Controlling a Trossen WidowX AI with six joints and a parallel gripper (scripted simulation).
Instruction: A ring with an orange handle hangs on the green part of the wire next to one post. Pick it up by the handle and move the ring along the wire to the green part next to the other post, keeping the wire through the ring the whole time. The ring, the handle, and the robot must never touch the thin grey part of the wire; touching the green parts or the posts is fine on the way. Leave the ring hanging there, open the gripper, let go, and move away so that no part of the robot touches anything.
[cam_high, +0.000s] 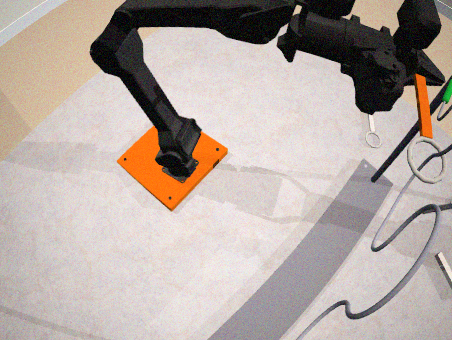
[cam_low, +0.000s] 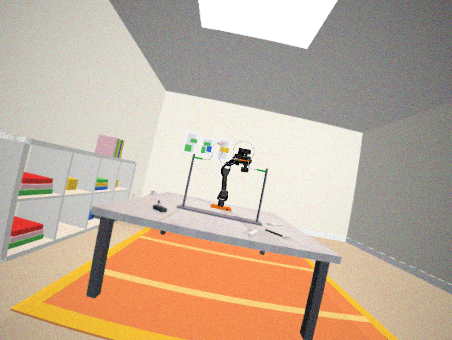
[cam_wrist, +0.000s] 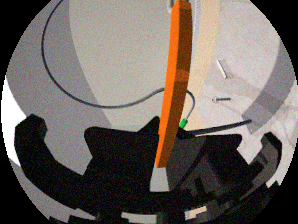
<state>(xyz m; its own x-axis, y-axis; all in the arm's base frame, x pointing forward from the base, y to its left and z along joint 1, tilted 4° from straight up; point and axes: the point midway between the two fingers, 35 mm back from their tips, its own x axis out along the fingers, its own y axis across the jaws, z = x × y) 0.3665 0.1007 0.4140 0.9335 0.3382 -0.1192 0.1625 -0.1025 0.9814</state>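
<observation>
Right now my gripper tip is 1 cm past the ring tool with orange handle, 9 cm to the left of it and 1 cm above it. The rest, counted from my gripper tip: ring tool: 1 cm behind, 28 cm to the left, 45 cm below; white block: 37 cm ahead, 1 cm to the right, 44 cm below.
</observation>
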